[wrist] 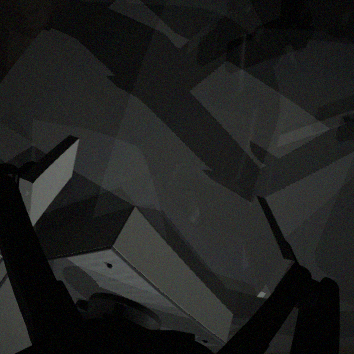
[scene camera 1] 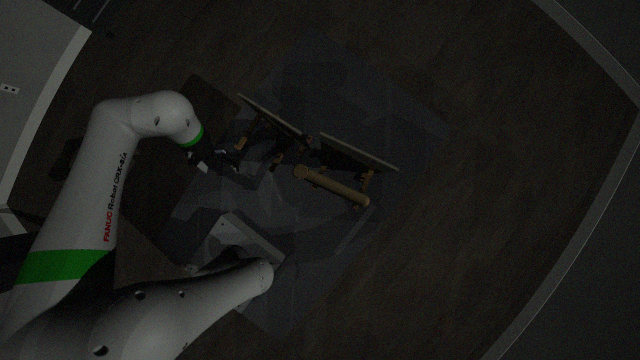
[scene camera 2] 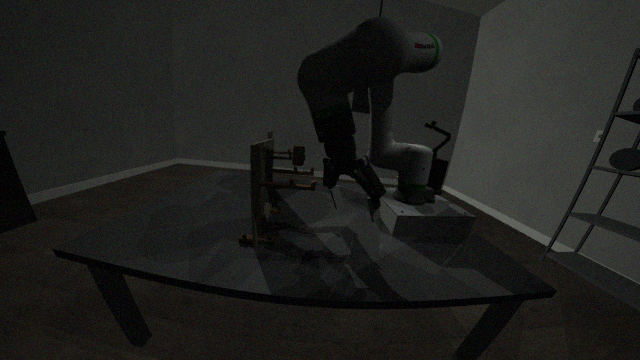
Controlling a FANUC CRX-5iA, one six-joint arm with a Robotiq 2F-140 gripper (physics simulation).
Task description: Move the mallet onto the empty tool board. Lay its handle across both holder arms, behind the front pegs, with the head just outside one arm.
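Pixels of known places: gripper, between the fingertips: (wrist: 162, 185) (scene camera 1: 222, 169) (scene camera 2: 356, 212); arm's base, origin of its link: (wrist: 124, 311) (scene camera 2: 408, 199).
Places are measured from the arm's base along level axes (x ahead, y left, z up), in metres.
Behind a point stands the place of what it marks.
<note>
The mallet (scene camera 1: 335, 187) {y -0.185, x 0.538, z 0.163 m} (scene camera 2: 298, 155) {y -0.037, x 0.519, z 0.146 m} is wooden, with a thick round head at its left end in scene camera 1. It lies across the arms of the right-hand board (scene camera 1: 360, 151) {y -0.184, x 0.667, z 0.231 m} in that view. The empty tool board (scene camera 1: 272, 115) {y 0.105, x 0.621, z 0.209 m} (scene camera 2: 259, 165) {y 0.197, x 0.619, z 0.146 m} stands upright to the left of it, with two bare holder arms (scene camera 1: 241, 143) {y 0.202, x 0.482, z 0.099 m} (scene camera 2: 300, 186) {y 0.213, x 0.499, z 0.099 m} pointing toward the robot's side. My gripper (scene camera 1: 218, 166) {y 0.246, x 0.336, z 0.044 m} (scene camera 2: 354, 210) {y 0.246, x 0.336, z 0.044 m} (wrist: 162, 185) {y 0.246, x 0.336, z 0.044 m} is wide open and empty. It is tilted and hangs above the table, apart from the boards, on their arm side. The mallet does not show in the wrist view.
The arm's pale base block (scene camera 1: 257, 237) {y -0.024, x 0.132, z -0.055 m} (scene camera 2: 430, 227) {y 0.177, x -0.003, z -0.044 m} (wrist: 175, 280) {y 0.026, x 0.136, z -0.046 m} stands on the dark table (scene camera 2: 300, 301) {y 0.415, x 0.482, z -0.101 m}, and its corner shows below and between the fingers in the wrist view. A shelf rack (scene camera 2: 592, 168) stands at the right in scene camera 2. The scene is dim.
</note>
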